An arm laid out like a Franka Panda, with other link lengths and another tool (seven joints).
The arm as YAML. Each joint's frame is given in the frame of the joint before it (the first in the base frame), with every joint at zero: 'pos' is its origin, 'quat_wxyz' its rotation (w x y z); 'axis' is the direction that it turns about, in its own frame. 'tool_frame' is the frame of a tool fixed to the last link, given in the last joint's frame.
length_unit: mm
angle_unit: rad
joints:
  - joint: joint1
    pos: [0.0, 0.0, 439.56]
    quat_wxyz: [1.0, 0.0, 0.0, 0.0]
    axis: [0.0, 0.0, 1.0]
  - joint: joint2
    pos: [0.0, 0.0, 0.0]
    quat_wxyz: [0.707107, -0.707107, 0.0, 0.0]
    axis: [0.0, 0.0, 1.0]
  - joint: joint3
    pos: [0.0, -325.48, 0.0]
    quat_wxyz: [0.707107, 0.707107, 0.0, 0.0]
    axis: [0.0, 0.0, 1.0]
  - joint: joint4
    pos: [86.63, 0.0, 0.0]
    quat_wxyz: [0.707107, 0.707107, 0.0, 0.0]
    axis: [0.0, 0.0, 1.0]
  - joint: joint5
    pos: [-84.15, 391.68, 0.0]
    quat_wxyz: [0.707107, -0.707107, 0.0, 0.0]
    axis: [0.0, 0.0, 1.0]
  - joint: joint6
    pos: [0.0, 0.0, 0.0]
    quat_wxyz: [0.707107, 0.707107, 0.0, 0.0]
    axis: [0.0, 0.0, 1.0]
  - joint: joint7
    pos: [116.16, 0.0, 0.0]
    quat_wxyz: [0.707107, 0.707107, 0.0, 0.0]
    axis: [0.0, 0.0, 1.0]
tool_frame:
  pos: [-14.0, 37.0, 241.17]
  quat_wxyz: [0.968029, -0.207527, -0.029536, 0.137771]
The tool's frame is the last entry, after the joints.
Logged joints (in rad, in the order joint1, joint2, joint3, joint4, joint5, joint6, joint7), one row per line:
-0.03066 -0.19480 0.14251 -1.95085 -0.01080 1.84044 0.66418
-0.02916 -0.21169 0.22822 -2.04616 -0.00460 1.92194 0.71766
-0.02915 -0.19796 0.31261 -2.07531 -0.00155 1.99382 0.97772
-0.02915 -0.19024 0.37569 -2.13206 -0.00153 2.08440 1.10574
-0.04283 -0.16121 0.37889 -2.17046 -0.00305 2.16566 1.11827
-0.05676 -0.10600 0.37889 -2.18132 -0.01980 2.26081 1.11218
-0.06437 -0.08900 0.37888 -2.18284 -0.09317 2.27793 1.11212
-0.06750 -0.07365 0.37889 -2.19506 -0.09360 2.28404 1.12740
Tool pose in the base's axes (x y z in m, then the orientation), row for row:
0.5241 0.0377 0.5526 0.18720 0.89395 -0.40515 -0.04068
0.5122 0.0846 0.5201 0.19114 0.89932 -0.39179 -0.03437
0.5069 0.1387 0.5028 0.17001 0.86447 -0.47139 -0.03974
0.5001 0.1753 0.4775 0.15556 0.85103 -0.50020 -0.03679
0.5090 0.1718 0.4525 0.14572 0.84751 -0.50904 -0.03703
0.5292 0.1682 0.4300 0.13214 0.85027 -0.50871 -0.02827
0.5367 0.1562 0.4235 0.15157 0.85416 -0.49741 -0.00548
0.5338 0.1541 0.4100 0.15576 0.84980 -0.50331 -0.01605
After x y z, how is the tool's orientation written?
As a quaternion, w x y z.
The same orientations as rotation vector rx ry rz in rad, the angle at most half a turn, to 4 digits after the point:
2.5162 -1.1404 -0.1145
2.5260 -1.1004 -0.0965
2.4562 -1.3393 -0.1129
2.4374 -1.4326 -0.1054
2.4407 -1.4660 -0.1066
2.4675 -1.4763 -0.0820
2.4518 -1.4278 -0.0157
2.4336 -1.4414 -0.0460

